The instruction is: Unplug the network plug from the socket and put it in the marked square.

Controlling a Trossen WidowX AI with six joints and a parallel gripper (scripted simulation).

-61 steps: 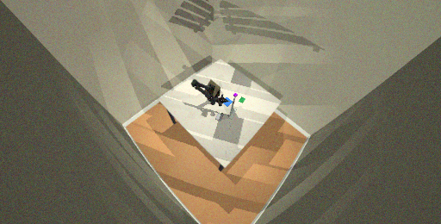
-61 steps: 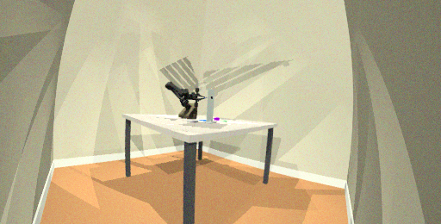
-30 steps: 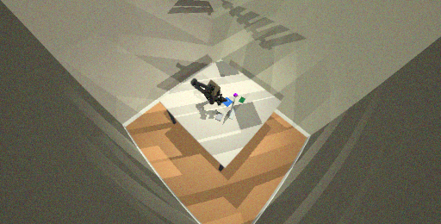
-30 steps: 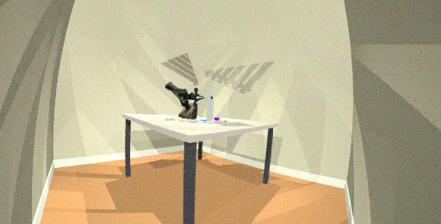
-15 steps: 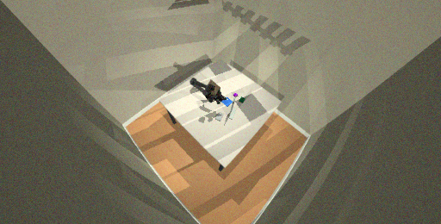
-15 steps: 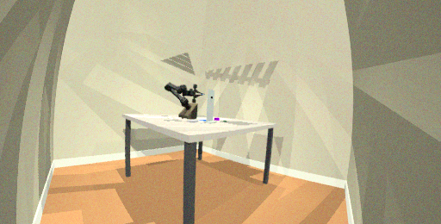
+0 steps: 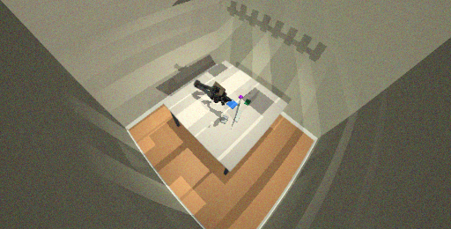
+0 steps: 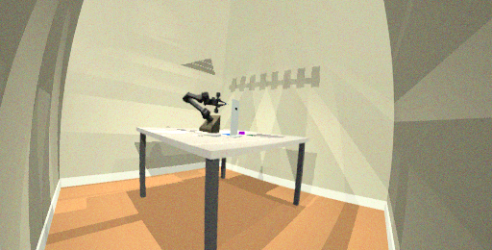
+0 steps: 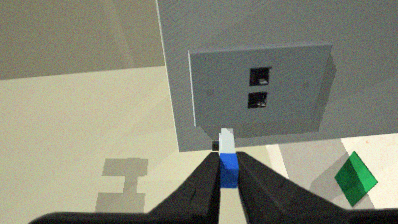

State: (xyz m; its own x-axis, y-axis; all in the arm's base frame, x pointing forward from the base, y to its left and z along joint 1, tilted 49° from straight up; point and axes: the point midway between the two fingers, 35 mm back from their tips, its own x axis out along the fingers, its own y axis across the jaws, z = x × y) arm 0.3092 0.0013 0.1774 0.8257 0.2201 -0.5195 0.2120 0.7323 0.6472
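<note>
Now: gripper tip 280 mm above the blue marked square, 130 mm to the right of it and 60 mm past it. Round my gripper tip: network plug (right at my gripper tip); then upright panel (140 mm below, 100 mm ahead, 30 mm to the left).
</note>
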